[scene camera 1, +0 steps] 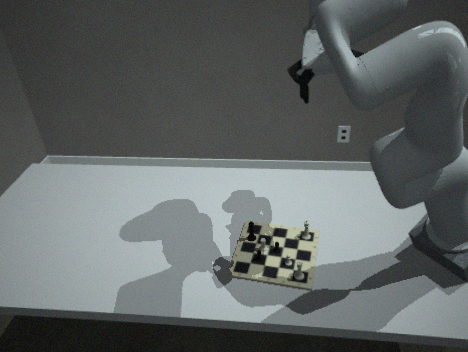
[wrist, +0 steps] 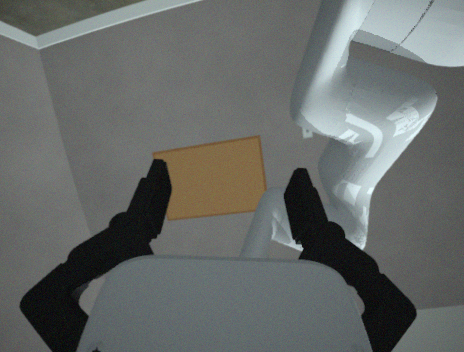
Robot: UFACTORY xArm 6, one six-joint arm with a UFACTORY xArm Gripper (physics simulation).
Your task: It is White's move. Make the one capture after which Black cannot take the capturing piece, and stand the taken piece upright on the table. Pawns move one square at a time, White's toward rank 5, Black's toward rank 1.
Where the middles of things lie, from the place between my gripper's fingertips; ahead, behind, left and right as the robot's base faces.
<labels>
Now: the chessboard (scene camera 1: 272,269) 11 cm ahead of my hand, 1 cm to the left of it and 46 cm below it.
</labels>
